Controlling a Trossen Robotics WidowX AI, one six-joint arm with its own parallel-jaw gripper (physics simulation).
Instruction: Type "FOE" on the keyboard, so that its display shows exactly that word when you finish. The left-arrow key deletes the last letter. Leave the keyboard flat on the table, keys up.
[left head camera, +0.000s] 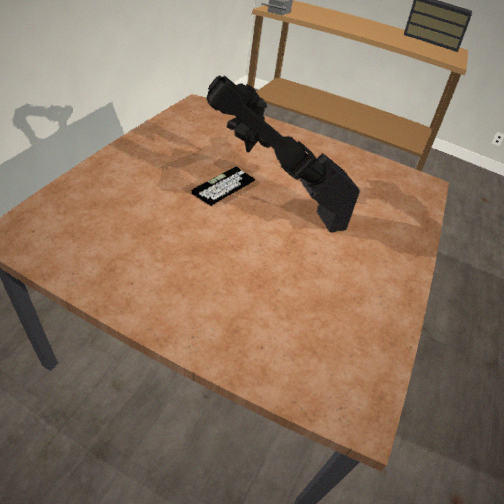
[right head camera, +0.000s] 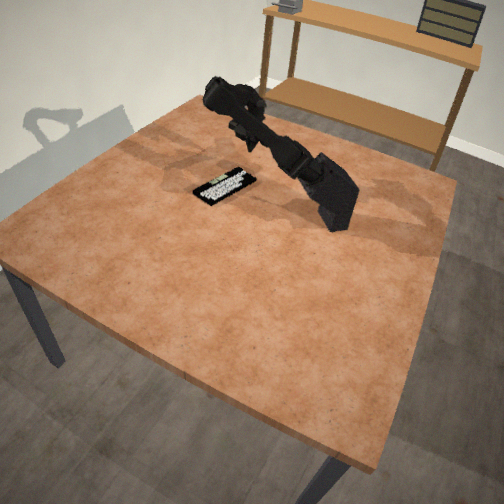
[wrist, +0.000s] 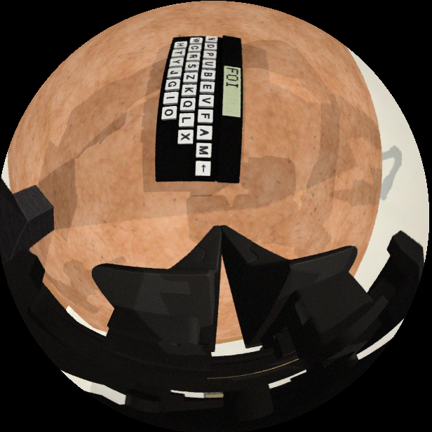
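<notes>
The black keyboard (left head camera: 201, 196) (right head camera: 202, 196) (wrist: 172, 167) lies flat on the table, with its white keys up. Its display (wrist: 231, 102) reads "FOI" in the wrist view. The left-arrow key (wrist: 203, 168) is at the keyboard end nearest my gripper. The E key (wrist: 207, 86), F key (wrist: 205, 116) and O key (wrist: 169, 112) are uncovered. My gripper (left head camera: 249, 149) (right head camera: 250, 149) (wrist: 219, 231) is shut and empty, with its fingertips together. It is raised above the table, off the left-arrow end of the keyboard, touching no key.
The keyboard rests on the brown table (left head camera: 225, 280) (right head camera: 225, 280). The arm's black base (left head camera: 337, 197) (right head camera: 337, 197) stands to the right of the keyboard in the head views. A wooden shelf unit (left head camera: 350, 30) (right head camera: 370, 29) stands behind the table, and a pale wall rises at the left.
</notes>
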